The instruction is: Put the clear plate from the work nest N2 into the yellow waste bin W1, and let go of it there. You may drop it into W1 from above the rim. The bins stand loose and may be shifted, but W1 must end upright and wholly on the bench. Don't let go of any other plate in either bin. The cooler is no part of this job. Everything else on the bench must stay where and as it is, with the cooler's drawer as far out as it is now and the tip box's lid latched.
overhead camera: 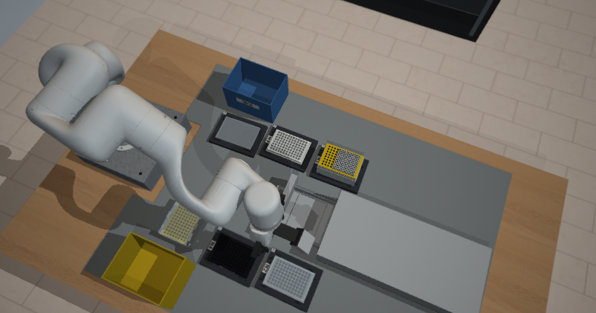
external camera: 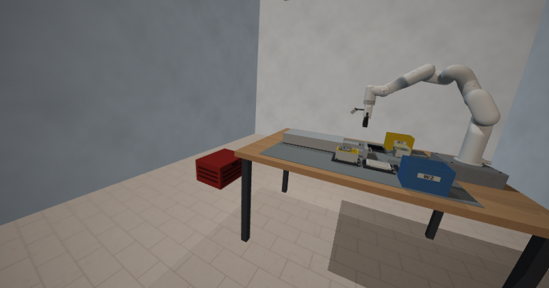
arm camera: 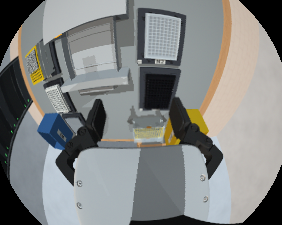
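Now: hand 9 cm short of the clear plate, 5 cm to the left of it and 18 cm above it. Also, from my hand: black plate (9 cm behind, 8 cm to the right, 17 cm below); then drawer (7 cm ahead, 13 cm to the left, 17 cm below); then grey cooler (19 cm ahead, 15 cm to the left, 16 cm below).
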